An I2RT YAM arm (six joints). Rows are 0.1 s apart.
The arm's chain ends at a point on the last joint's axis. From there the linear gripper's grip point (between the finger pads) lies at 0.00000 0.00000 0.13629 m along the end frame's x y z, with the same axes.
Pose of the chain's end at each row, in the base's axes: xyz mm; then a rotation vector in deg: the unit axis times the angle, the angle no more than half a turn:
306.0 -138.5 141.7 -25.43 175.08 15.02
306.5 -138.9 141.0 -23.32 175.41 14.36
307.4 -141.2 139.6 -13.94 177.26 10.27
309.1 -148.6 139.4 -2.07 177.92 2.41
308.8 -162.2 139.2 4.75 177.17 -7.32
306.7 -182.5 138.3 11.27 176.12 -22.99
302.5 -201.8 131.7 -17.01 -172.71 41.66
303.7 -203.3 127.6 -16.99 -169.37 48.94
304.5 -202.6 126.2 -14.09 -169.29 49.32
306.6 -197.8 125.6 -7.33 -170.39 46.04
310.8 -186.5 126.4 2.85 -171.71 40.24
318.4 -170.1 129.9 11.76 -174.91 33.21
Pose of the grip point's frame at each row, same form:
308.4 -114.9 7.5 -25.43 175.08 15.02
309.4 -116.4 6.6 -23.32 175.41 14.36
310.7 -125.2 4.3 -13.94 177.26 10.27
313.9 -144.9 3.2 -2.07 177.92 2.41
314.7 -173.6 3.5 4.75 177.17 -7.32
309.2 -217.6 6.6 11.27 176.12 -22.99
292.9 -263.0 10.3 -17.01 -172.71 41.66
289.9 -274.6 12.3 -16.99 -169.37 48.94
291.4 -274.7 11.3 -14.09 -169.29 49.32
296.0 -265.9 8.0 -7.33 -170.39 46.04
303.4 -247.1 4.6 2.85 -171.71 40.24
318.1 -220.1 3.1 11.76 -174.91 33.21

